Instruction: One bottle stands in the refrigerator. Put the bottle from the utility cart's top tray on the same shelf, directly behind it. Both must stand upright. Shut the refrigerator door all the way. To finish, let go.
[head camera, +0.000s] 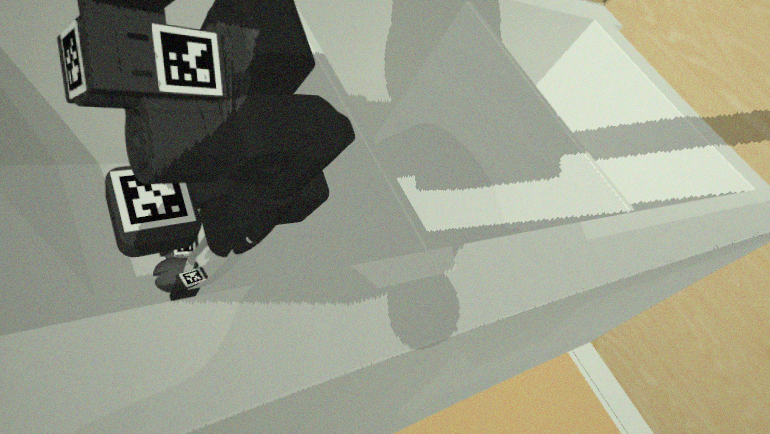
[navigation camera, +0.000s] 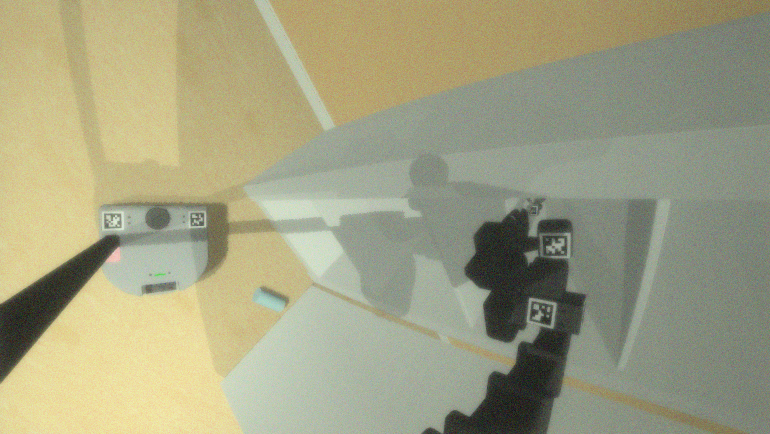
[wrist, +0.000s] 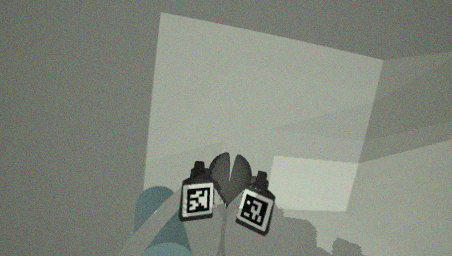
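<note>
My gripper is inside the pale grey refrigerator. Its two fingertips are together with no object visible between them, and it is shut. In the wrist view, a teal bottle shape shows at the lower left, beside and partly behind the left finger. Its lower part is cut off, and whether it stands upright cannot be told. A light teal cylinder, like a bottle, lies on its side on the floor in the navigation view. The cart's top tray cannot be made out.
The robot's base is at the left of the navigation view. A large pale grey panel, perhaps the refrigerator door, spreads below the refrigerator's opening. The dark arm reaches over it. The refrigerator's side walls are close around the wrist.
</note>
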